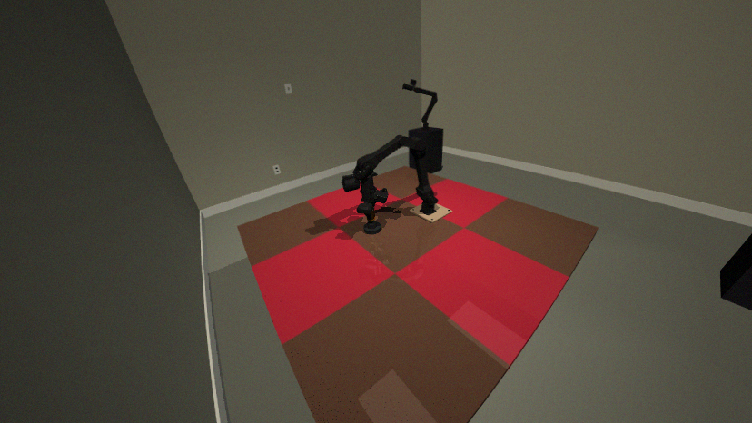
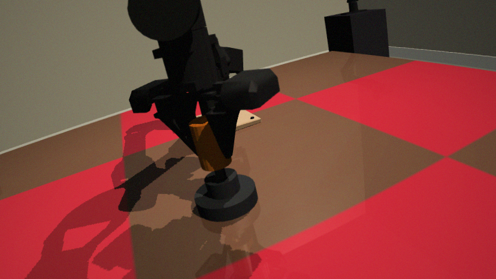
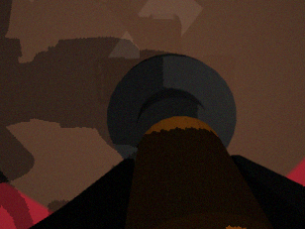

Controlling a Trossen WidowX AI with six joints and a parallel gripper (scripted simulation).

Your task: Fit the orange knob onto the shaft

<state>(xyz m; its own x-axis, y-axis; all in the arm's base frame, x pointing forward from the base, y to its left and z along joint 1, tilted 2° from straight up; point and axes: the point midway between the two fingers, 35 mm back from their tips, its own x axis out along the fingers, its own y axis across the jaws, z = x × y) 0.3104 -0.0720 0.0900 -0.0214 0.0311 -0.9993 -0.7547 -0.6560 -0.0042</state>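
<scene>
My gripper tip is now 2 cm below the orange knob. Also, from my gripper tip: dark round pedestal 4 cm below.
</scene>
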